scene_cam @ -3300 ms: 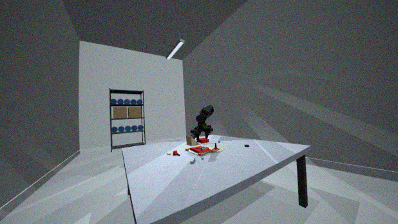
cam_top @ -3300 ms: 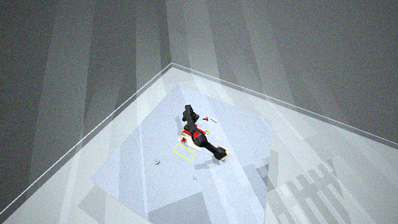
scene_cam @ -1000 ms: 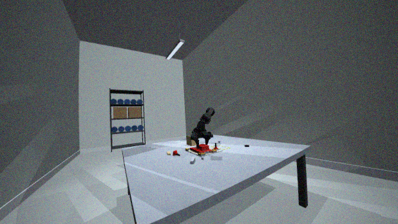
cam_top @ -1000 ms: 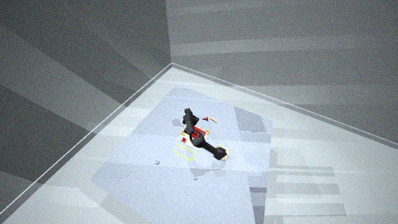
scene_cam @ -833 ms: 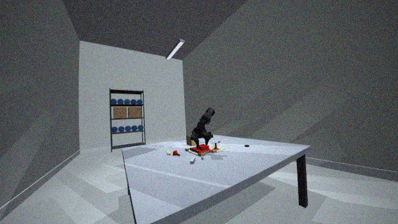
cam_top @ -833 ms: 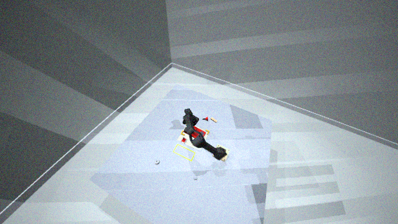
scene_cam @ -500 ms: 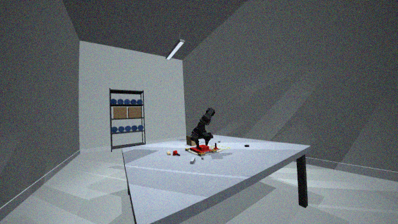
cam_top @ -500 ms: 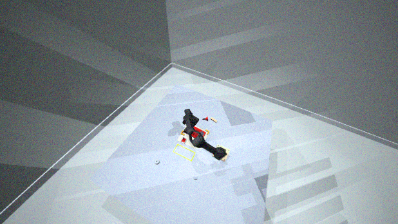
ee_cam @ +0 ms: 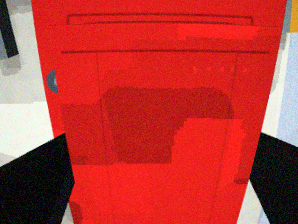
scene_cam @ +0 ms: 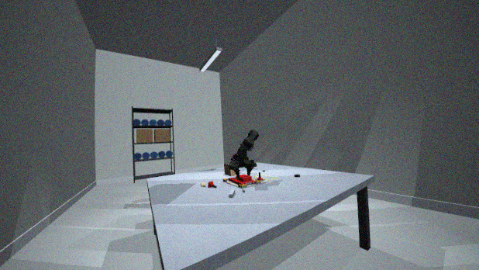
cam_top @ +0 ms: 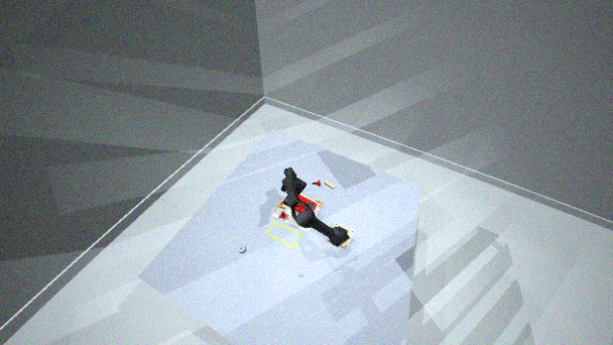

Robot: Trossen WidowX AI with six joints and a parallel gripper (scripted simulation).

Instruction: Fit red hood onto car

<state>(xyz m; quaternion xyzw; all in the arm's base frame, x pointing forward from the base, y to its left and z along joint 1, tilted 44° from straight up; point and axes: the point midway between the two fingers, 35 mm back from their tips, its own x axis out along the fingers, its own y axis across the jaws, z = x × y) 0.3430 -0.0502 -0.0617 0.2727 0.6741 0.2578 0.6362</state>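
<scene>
Right now my gripper tip is 1 cm below the red hood. Round my gripper tip: grey pin: 17 cm to the right, 15 cm ahead, 3 cm below; tan block: 24 cm to the right, 15 cm behind, 3 cm below.
</scene>
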